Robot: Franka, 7 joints.
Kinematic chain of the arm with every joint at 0, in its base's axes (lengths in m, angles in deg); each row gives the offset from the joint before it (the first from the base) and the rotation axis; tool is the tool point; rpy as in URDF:
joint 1: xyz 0 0 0.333 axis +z
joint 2: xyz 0 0 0 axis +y
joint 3: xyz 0 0 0.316 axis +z
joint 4: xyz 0.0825 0 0 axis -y
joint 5: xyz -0.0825 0 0.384 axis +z
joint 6: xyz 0 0 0 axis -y
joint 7: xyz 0.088 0 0 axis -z
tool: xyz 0 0 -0.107 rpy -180 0 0
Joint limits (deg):
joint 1: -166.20..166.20
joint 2: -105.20..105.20
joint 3: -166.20..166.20
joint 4: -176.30..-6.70
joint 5: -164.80..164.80
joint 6: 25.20..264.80
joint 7: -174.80..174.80
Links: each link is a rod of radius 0.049 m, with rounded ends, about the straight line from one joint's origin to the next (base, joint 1, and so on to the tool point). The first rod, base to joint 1, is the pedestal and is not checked.
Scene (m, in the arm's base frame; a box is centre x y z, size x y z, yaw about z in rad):
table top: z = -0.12
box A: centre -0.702 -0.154 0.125 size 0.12 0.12 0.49 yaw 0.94
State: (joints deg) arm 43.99 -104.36 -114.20 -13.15 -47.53 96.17 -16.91
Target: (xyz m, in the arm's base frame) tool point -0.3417 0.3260 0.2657
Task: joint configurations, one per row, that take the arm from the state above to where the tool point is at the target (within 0.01 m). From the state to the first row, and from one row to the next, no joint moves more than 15 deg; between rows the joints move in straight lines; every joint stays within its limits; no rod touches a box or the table.
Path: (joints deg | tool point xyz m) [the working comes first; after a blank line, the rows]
Joints at the target: -46.07 -35.33 -166.20 -102.55 -37.74 35.16 -16.91
Straight joint move there: touches box A.

1: 34.83 -91.06 -124.60 -17.91 -40.24 95.31 -11.24 | -0.5500 -0.5629 0.1394
2: 25.66 -77.76 -135.00 -22.67 -32.95 94.45 -5.58 | -0.6461 -0.4786 0.2706
3: 16.50 -64.46 -145.40 -27.43 -25.66 93.59 0.09 | -0.7135 -0.3577 0.3974
4: 7.33 -51.16 -155.80 -32.19 -18.37 92.73 5.76 | -0.7417 -0.2100 0.5209
5: -1.83 -37.86 -166.20 -36.95 -11.08 91.87 11.42 | -0.7200 -0.0492 0.6414
6: -10.68 -37.36 -166.20 -50.07 -16.41 80.53 5.76 | -0.7092 0.0578 0.5248
7: -19.53 -36.85 -166.20 -63.19 -21.74 69.18 0.09 | -0.6527 0.1595 0.4243
8: -28.38 -36.34 -166.20 -76.31 -27.07 57.84 -5.58 | -0.5622 0.2421 0.3466
9: -37.22 -35.84 -166.20 -89.43 -32.41 46.50 -11.24 | -0.4535 0.2979 0.2943
10: -46.07 -35.33 -166.20 -102.55 -37.74 35.16 -16.91 | -0.3417 0.3260 0.2657

